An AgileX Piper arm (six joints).
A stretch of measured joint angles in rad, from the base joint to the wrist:
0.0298, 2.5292, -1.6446, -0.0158, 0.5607, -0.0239
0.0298, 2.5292, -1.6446, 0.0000, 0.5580, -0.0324
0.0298, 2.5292, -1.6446, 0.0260, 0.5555, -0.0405
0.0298, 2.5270, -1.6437, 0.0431, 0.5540, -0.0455
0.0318, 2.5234, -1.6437, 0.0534, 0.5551, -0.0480
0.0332, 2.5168, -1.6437, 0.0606, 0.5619, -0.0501
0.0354, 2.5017, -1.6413, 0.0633, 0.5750, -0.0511
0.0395, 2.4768, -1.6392, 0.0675, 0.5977, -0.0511
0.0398, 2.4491, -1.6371, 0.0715, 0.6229, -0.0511
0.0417, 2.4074, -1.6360, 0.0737, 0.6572, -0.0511
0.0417, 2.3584, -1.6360, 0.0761, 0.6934, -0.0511
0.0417, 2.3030, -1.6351, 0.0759, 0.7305, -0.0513
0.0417, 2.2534, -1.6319, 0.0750, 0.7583, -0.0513
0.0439, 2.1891, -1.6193, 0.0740, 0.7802, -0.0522
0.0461, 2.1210, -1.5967, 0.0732, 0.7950, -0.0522
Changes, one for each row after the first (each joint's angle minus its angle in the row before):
0.0000, 0.0000, 0.0000, 0.0158, -0.0027, -0.0085
0.0000, 0.0000, 0.0000, 0.0260, -0.0025, -0.0081
0.0000, -0.0022, 0.0009, 0.0171, -0.0015, -0.0050
0.0020, -0.0036, 0.0000, 0.0103, 0.0011, -0.0025
0.0014, -0.0066, 0.0000, 0.0072, 0.0068, -0.0021
0.0022, -0.0151, 0.0024, 0.0027, 0.0131, -0.0010
0.0041, -0.0249, 0.0021, 0.0042, 0.0227, 0.0000
0.0003, -0.0277, 0.0021, 0.0040, 0.0252, 0.0000
0.0019, -0.0417, 0.0011, 0.0022, 0.0343, 0.0000
0.0000, -0.0490, 0.0000, 0.0024, 0.0362, 0.0000
0.0000, -0.0554, 0.0009, -0.0002, 0.0371, -0.0002
0.0000, -0.0496, 0.0032, -0.0009, 0.0278, 0.0000
0.0022, -0.0643, 0.0126, -0.0010, 0.0219, -0.0009
0.0022, -0.0681, 0.0226, -0.0008, 0.0148, 0.0000

